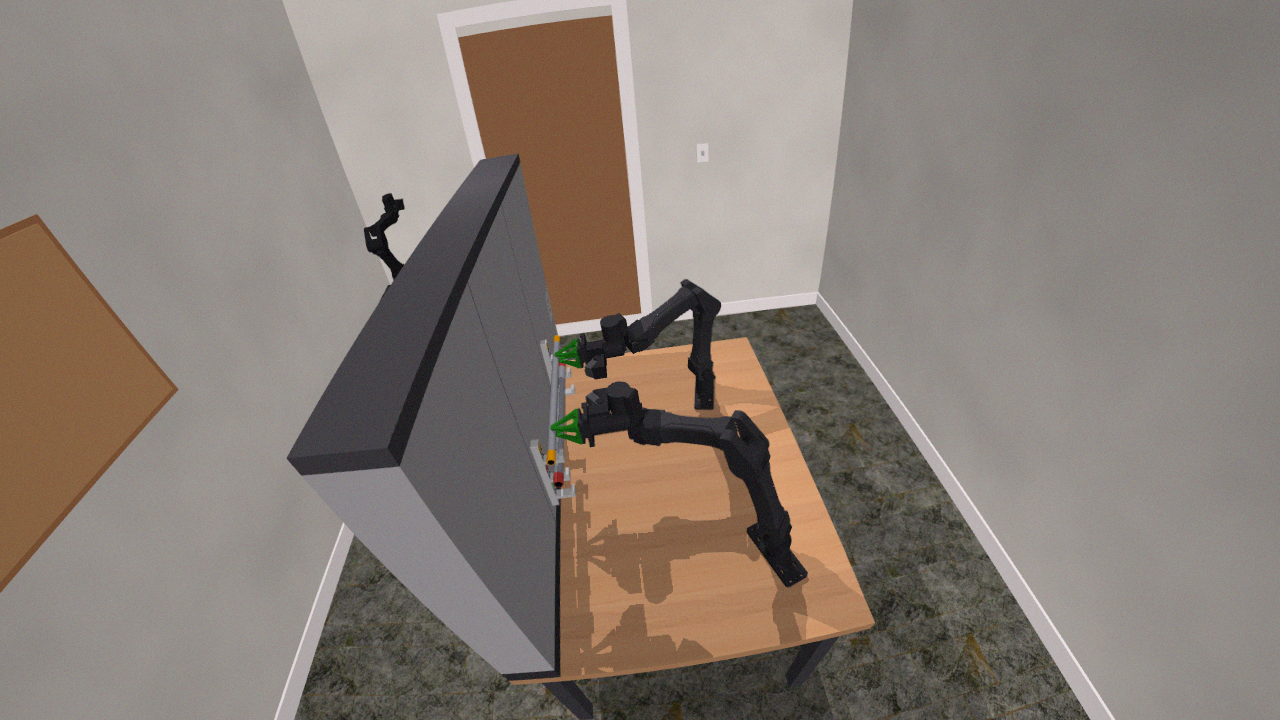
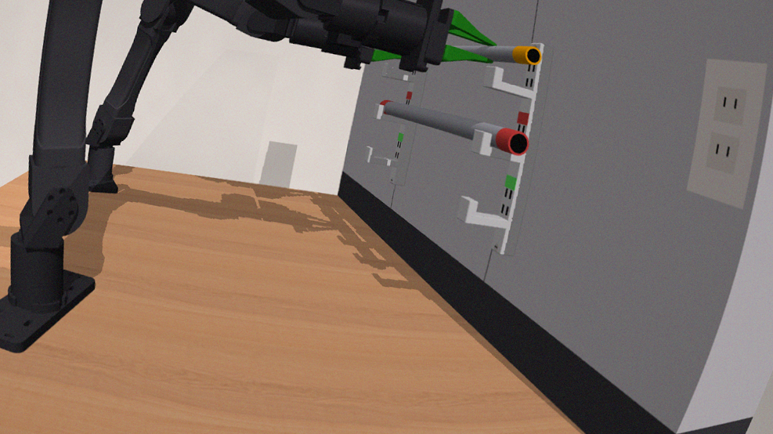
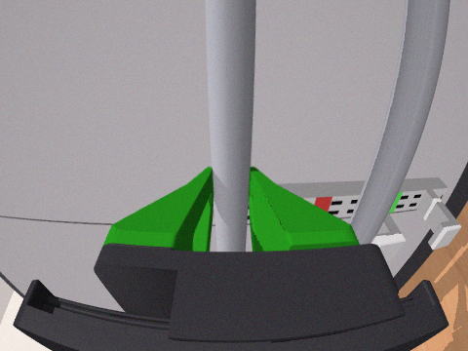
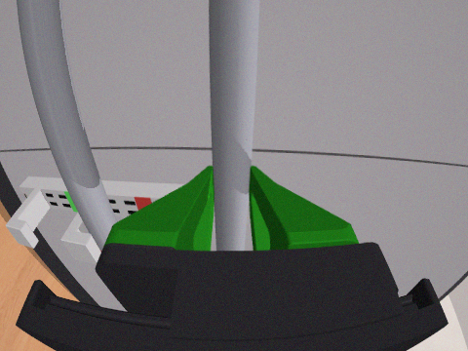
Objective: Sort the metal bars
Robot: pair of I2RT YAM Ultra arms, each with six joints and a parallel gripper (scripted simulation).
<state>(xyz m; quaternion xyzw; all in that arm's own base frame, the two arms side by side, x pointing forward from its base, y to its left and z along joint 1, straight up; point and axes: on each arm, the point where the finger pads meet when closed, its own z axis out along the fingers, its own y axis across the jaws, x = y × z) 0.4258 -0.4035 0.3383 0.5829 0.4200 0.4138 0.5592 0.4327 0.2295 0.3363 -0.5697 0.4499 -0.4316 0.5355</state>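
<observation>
The orange-ended bar lies 10 mm behind my left hand and 150 mm to the right of it. From my left hand the other things lie so: grey wall panel: 110 mm ahead, 120 mm to the right, 90 mm above; red-ended bar: 150 mm to the right, 100 mm below; black base strip: 50 mm ahead, 120 mm to the right, 310 mm below.
The orange-ended bar is 150 mm to the left of my right hand and 20 mm ahead of it. The rest, counted from my right hand: grey wall panel (180 mm to the left, 130 mm ahead, 90 mm above); then red-ended bar (140 mm to the left, 100 mm below, 20 mm ahead); then black base strip (310 mm below, 180 mm to the left, 70 mm ahead).
</observation>
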